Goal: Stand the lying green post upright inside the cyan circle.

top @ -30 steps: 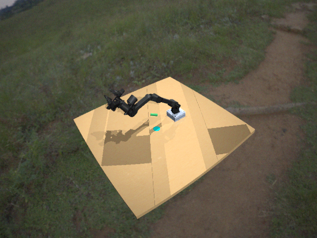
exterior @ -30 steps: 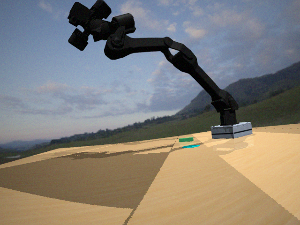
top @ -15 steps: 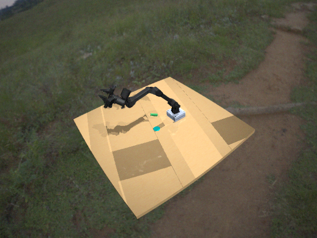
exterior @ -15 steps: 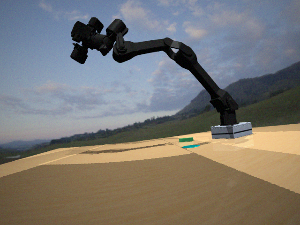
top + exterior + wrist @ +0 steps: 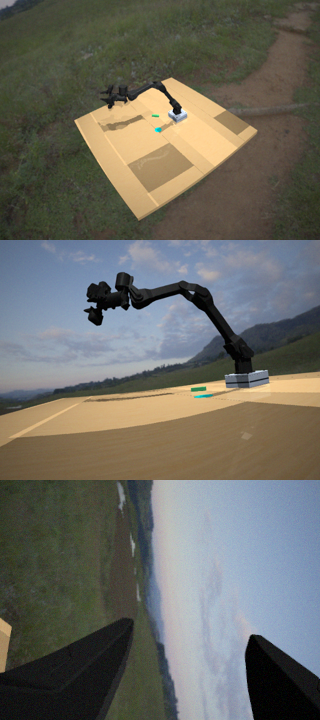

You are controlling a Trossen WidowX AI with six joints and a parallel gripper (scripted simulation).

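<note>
The green post lies 46 cm behind my gripper tip, 40 cm below it and 3 cm to the right of it.
</note>
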